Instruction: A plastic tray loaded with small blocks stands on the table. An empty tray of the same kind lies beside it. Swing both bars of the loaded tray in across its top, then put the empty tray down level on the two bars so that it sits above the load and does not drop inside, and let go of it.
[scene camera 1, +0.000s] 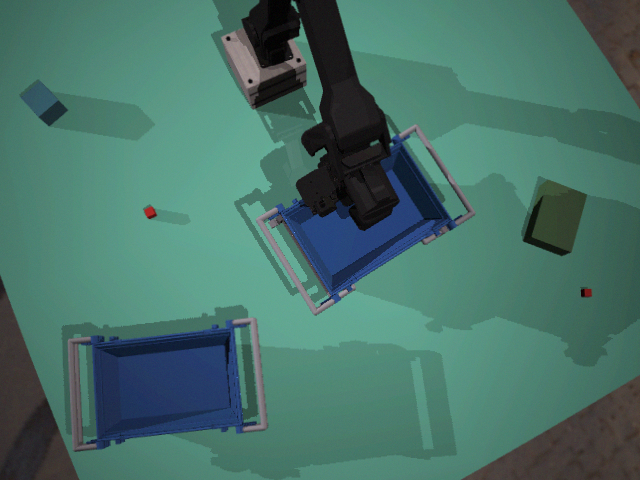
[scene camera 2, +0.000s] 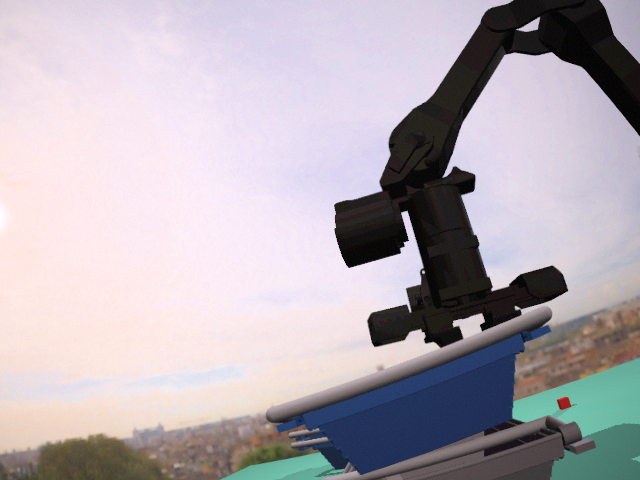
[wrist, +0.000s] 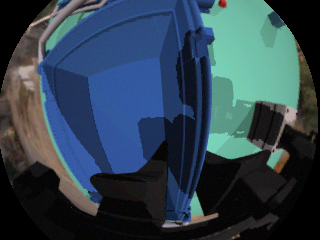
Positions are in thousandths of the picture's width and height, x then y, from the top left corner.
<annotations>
A tray shows in scene camera 1 (534, 530), in scene camera 2 (695, 826) and in the wrist view (367, 356). An olive box shows in scene camera 1 (865, 468); in scene camera 2 it is out of frame, in the wrist view it is hidden by the gripper.
</annotations>
